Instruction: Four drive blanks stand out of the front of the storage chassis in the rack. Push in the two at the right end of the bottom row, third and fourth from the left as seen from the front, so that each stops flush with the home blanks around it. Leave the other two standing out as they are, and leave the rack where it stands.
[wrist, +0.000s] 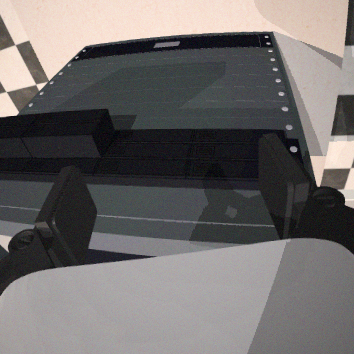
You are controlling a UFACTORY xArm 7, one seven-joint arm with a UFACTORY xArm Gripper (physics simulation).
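Places are measured from the arm's base along level axes (x ahead, y left, z up), in metres.
Pixels of known places: gripper, fingertip midpoint: [170, 174].
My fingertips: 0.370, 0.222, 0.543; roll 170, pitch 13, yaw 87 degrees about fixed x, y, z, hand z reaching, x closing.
Ahead of a thing's pixels: the offset from my fingertips to its top centre, as dx, dy, dz. "spot": to the spot under its first point.
The dark storage chassis @(spot: +0.114, -0.078, -0.150) [150, 151] runs as a black band across the middle of the wrist view, set in the dark grey rack @(+0.265, -0.151, -0.044) [170, 100]. Two drive blanks stand out side by side at the left: one whole blank @(+0.131, -0.197, -0.140) [62, 145] and one cut off by the view's left edge @(spot: +0.080, -0.278, -0.140) [9, 146]. The chassis front to their right looks flat. I cannot tell which row or position each blank has. The other two standing blanks cannot be made out. My gripper [170, 174] is open and empty, its fingers wide apart in front of the chassis, the left finger below the whole blank in view.
Rows of silver studs @(spot: +0.140, +0.091, -0.305) [281, 94] run along both side rails of the rack. A small light label @(spot: +0.125, -0.140, -0.549) [166, 44] sits on its far dark strip. Checkered patches [29, 61] lie left and right of the rack on a pale surface. The gripper's grey body covers the bottom of the view.
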